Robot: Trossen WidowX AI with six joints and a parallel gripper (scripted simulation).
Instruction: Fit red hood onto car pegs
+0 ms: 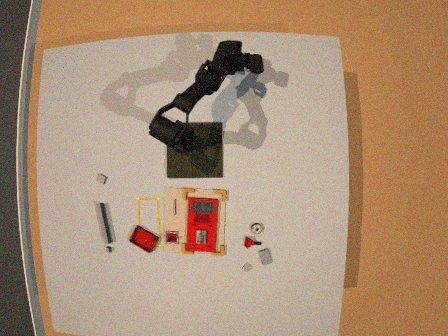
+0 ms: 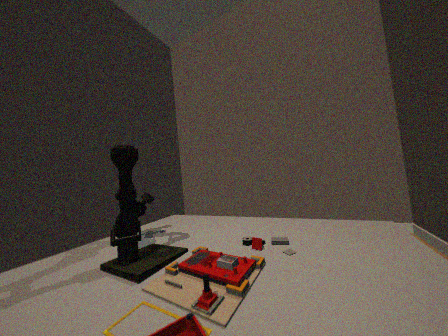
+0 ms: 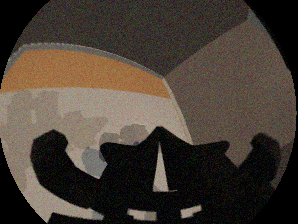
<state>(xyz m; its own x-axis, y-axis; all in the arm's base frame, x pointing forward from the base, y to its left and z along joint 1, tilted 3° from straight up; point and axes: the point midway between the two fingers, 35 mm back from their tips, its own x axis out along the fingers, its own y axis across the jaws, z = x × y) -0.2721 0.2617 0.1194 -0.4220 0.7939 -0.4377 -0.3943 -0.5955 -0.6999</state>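
Right now the red hood is 65 cm ahead of my gripper tip, 47 cm to the right of it and 9 cm below it. Round my gripper tip: long grey bar 58 cm ahead, 63 cm to the right, 8 cm below; grey engine block 64 cm ahead, 24 cm to the right, 8 cm below.
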